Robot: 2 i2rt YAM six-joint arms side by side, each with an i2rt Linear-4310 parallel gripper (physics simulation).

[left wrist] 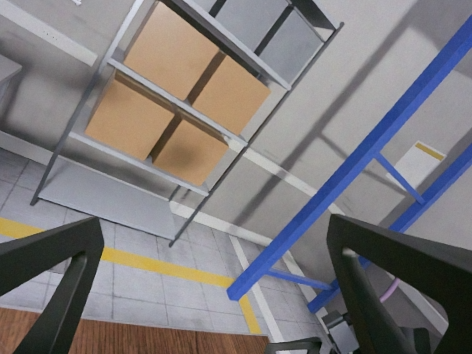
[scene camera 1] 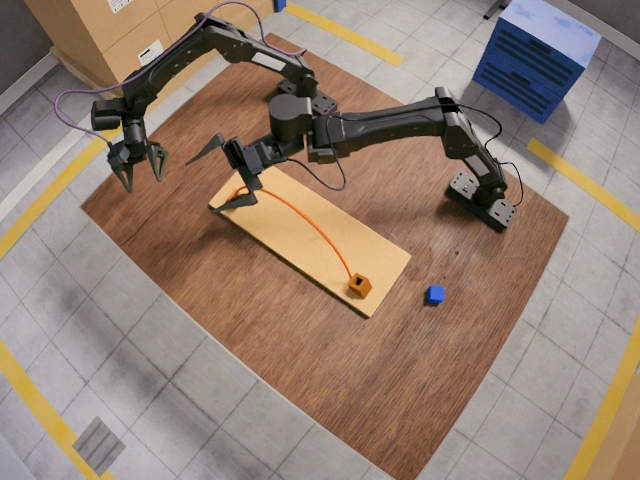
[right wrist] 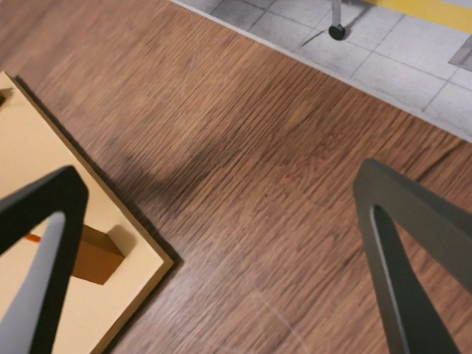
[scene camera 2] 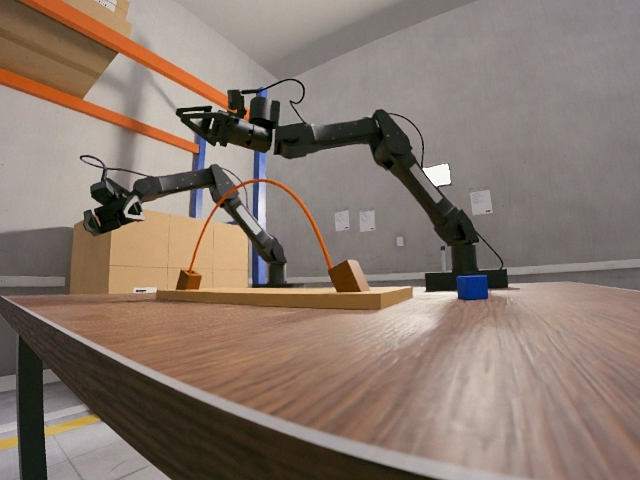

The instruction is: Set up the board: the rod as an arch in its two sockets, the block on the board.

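Where they show: left gripper, between the fingertips: [left wrist: 216,229] [scene camera 1: 198,189] [scene camera 2: 178,114]; right gripper, between the fingertips: [scene camera 1: 144,187] [right wrist: 219,174] [scene camera 2: 104,220]; left arm's base, origin of its link: [scene camera 1: 482,198] [scene camera 2: 465,275]; right arm's base, origin of its link: [scene camera 1: 306,95] [scene camera 2: 277,286].
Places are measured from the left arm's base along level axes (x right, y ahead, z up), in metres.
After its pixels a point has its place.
The orange rod [scene camera 1: 331,242] @(z 0.147, x 0.218, y 0.410 m) [scene camera 2: 263,180] @(z 0.193, x 0.294, y 0.416 m) stands as an arch, its ends meeting two tilted brown sockets on the tan board [scene camera 1: 289,237] @(z -0.014, x 0.343, y 0.416 m) [scene camera 2: 289,298] @(z -0.022, x 0.200, y 0.458 m) [right wrist: 30,145] @(z -0.014, x 0.287, y 0.424 m). The right-hand socket [scene camera 1: 360,286] @(z 0.030, x 0.122, y 0.417 m) [scene camera 2: 350,276] @(z 0.008, x 0.114, y 0.426 m) shows in both scene views. The left-hand socket [scene camera 2: 189,279] @(z 0.009, x 0.495, y 0.443 m) [right wrist: 97,257] @(z 0.009, x 0.535, y 0.439 m) is hidden behind a left finger in scene camera 1. The blue block [scene camera 1: 435,295] @(z 0.001, x -0.037, y 0.313 m) [scene camera 2: 472,287] @(z -0.016, x -0.039, y 0.324 m) lies on the table, right of the board. My left gripper [scene camera 1: 201,188] @(z 0.333, x 0.422, y 0.534 m) [left wrist: 216,229] @(z 0.333, x 0.422, y 0.534 m) is open and empty, high above the board's left end. My right gripper [scene camera 1: 144,185] @(z 0.142, x 0.654, y 0.578 m) [right wrist: 219,174] @(z 0.142, x 0.654, y 0.578 m) is open and empty, raised left of the board.
The brown table [scene camera 1: 320,351] @(z -0.035, x 0.103, y 0.589 m) [scene camera 2: 310,351] @(z -0.034, x 0.021, y 0.658 m) [right wrist: 260,200] @(z -0.034, x 0.604, y 0.585 m) carries both arm bases. Cardboard boxes [scene camera 1: 103,31] [scene camera 2: 139,248] stand behind its left side. A blue cabinet [scene camera 1: 532,62] stands on the floor beyond. The left forearm stretches above the table behind the board.
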